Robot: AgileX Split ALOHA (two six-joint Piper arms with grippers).
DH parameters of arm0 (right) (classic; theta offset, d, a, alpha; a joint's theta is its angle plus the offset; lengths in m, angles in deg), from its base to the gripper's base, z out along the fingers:
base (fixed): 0 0 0 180
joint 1: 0 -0.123 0 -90
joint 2: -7.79 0 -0.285 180
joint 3: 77.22 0 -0.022 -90
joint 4: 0 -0.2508 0 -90
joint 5: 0 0 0.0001 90
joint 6: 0 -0.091 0 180
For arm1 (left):
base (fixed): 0 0 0 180
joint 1: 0 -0.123 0 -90
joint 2: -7.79 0 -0.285 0
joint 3: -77.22 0 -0.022 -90
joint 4: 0 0.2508 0 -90
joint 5: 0 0 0.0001 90
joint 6: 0 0.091 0 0
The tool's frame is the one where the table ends.
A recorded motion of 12 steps. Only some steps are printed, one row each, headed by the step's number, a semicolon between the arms.
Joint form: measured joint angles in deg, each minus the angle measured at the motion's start. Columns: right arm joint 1, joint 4, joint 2, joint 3, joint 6, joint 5; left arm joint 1, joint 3, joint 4, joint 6, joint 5, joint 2.
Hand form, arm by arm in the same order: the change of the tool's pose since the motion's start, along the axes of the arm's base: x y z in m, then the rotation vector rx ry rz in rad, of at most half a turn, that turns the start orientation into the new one. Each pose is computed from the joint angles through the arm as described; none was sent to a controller.
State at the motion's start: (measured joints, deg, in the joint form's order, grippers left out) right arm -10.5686 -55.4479 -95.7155 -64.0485 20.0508 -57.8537; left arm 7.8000 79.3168 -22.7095 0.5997 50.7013 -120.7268
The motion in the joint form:
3: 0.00 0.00 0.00 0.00 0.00 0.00; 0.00 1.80 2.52 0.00 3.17 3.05
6: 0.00 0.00 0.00 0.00 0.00 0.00; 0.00 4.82 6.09 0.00 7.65 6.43
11: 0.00 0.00 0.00 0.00 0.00 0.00; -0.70 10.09 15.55 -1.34 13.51 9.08
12: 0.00 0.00 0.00 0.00 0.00 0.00; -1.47 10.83 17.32 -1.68 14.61 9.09
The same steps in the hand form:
3: 0.0000 0.0000 0.0000 0.0000 0.0000 0.0000; 0.0002 0.0018 0.0274 0.0204 -0.0362 -0.0414
6: 0.0000 0.0000 0.0000 0.0000 0.0000 0.0000; -0.0001 0.0051 0.0619 0.0579 -0.0789 -0.0929
11: 0.0000 0.0000 0.0000 0.0000 0.0000 0.0000; 0.0027 0.0217 0.1001 0.1959 -0.1256 -0.1411
12: 0.0000 0.0000 0.0000 0.0000 0.0000 0.0000; 0.0037 0.0295 0.1031 0.2247 -0.1195 -0.1350

